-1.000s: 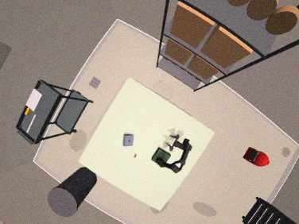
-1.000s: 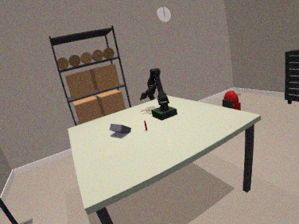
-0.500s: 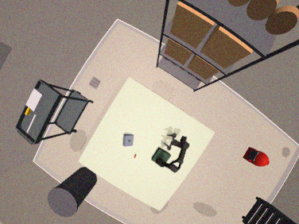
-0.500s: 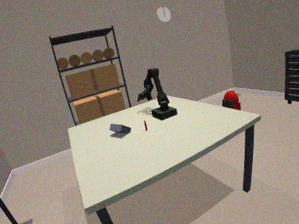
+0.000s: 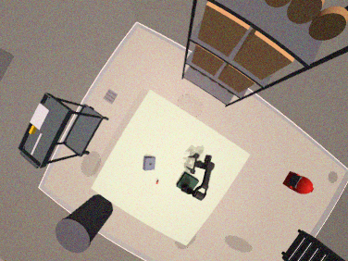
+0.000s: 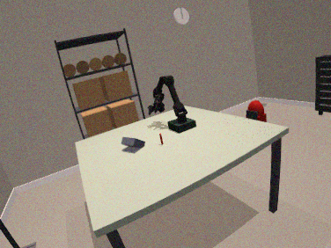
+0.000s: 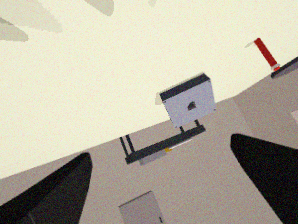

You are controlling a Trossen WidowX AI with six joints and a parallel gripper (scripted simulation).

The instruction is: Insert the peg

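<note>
Now: gripper tip 120 mm short of the red peg, 360 mm to the right of it and 80 mm above it. The rest, counted from my gripper tip: grey sloped panel 290 mm ahead, 230 mm to the left, 100 mm below.
</note>
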